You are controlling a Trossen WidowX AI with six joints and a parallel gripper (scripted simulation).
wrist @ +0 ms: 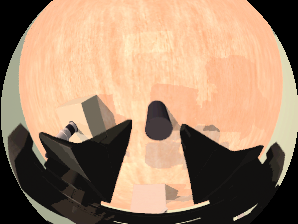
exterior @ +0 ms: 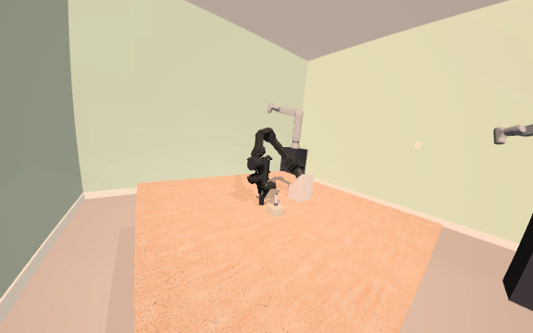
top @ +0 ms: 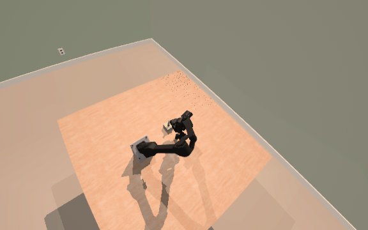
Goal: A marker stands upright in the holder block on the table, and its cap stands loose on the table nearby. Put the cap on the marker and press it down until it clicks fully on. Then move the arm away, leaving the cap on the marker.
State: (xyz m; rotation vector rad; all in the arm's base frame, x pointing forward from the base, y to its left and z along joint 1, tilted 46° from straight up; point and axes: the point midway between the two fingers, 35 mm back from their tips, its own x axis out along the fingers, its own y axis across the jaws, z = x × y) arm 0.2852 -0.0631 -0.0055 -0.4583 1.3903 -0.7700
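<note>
My gripper tip is now 2 cm above the dark marker cap. From my gripper tip the other things lie so: holder block (12 cm to the left, 3 cm below).
</note>
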